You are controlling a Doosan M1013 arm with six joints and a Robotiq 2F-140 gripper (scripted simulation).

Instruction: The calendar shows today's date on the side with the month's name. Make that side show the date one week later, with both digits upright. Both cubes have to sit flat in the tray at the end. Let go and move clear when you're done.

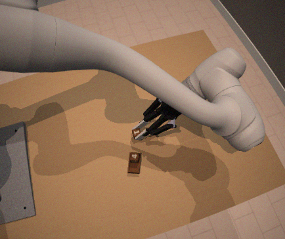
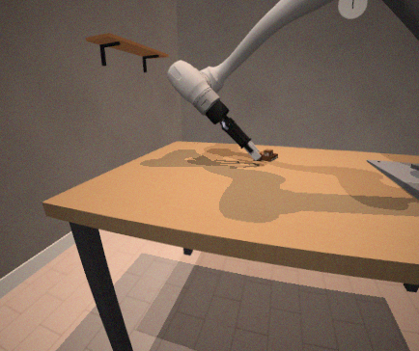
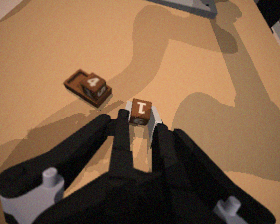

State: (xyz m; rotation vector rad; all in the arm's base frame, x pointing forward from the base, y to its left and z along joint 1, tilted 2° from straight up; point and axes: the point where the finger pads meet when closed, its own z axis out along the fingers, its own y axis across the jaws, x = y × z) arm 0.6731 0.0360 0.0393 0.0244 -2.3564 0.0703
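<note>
Now: the tray 60 mm behind my hand, 100 mm to the right of it and 40 mm below it. From my hand the other things lie so: cube (20 mm behind, 20 mm below).
</note>
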